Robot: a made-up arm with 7 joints.
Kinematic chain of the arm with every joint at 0, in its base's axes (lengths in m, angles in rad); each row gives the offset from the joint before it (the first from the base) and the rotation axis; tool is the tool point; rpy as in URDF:
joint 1: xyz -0.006 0.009 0.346 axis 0 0.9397 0.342
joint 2: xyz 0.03 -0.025 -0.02 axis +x
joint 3: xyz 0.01 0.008 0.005 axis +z
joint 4: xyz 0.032 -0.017 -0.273 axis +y
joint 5: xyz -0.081 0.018 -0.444 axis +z
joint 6: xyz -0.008 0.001 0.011 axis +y
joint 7: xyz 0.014 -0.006 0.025 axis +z
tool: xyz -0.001 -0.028 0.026 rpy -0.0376 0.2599 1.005
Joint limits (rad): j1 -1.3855..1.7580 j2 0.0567..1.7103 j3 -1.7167..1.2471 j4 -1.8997..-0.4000 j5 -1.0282..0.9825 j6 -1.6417..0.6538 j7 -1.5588..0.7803
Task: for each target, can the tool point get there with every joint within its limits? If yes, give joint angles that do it. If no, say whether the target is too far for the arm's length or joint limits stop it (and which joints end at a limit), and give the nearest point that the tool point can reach.
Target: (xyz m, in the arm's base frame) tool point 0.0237 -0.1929 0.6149
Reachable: no: joint limits stop it (at a limit: joint 1, joint 2, joint 4, joint 7) | nearest point 0.2048 -0.3100 0.6771 | short by 0.224 m
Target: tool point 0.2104 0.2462 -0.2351
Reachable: yes | joints 0.2590 0.2832 0.2280 -1.1562 -0.4934 -0.3628 -1.1595
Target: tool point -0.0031 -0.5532 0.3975
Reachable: no: joint limits stop it (at a limit: joint 1, joint 2, joint 4, joint 6, joint 7) | nearest point 0.0803 -0.4792 0.3706 | short by 0.115 m
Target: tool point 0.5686 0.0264 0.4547
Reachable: yes | joints -1.1163 1.2390 -0.8010 -1.6615 -0.2418 -0.4707 -1.1091
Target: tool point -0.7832 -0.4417 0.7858
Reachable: no: too far | nearest point -0.6625 -0.2615 0.4470 | short by 0.402 m
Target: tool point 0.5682 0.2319 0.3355
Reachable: yes | joints -0.9183 0.2270 0.9155 -1.1547 0.5053 0.4692 -0.0454
